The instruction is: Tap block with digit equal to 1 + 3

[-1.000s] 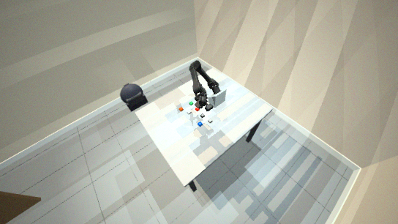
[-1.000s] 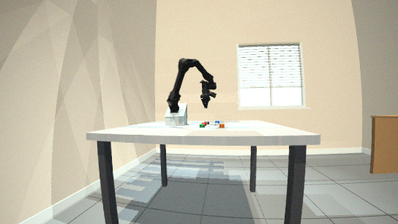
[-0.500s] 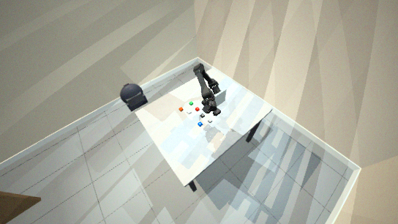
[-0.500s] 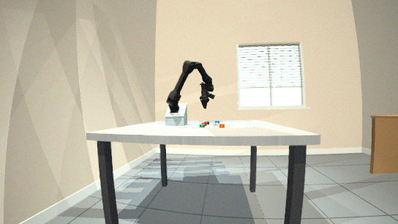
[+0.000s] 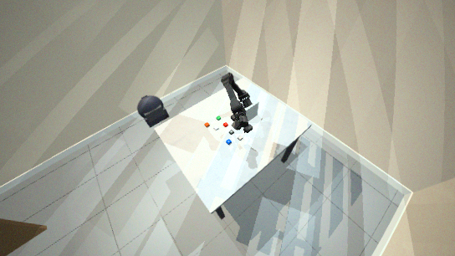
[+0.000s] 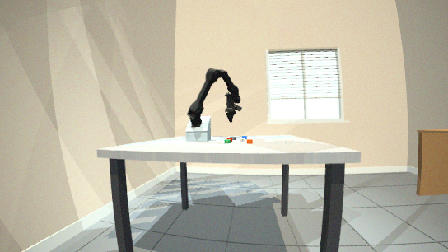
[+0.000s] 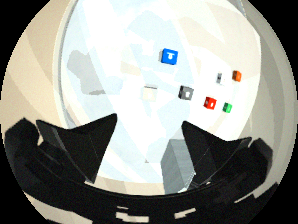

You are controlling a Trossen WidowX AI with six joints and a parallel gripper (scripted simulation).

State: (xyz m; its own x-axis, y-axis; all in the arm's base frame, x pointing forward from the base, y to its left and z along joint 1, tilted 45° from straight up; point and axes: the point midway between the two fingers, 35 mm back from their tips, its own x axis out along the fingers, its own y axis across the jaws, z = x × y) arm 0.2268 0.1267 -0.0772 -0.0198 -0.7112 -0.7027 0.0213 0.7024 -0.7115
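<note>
Now: gripper tip 2 cm short of the black block, 10 cm to the left of it and 11 cm above it. From my gripper tip the other things lie so: pale block 9 cm ahead, 22 cm to the right, 11 cm below; red block 1 cm ahead, 19 cm to the right, 11 cm below; blue block 10 cm ahead, 4 cm to the right, 11 cm below.
</note>
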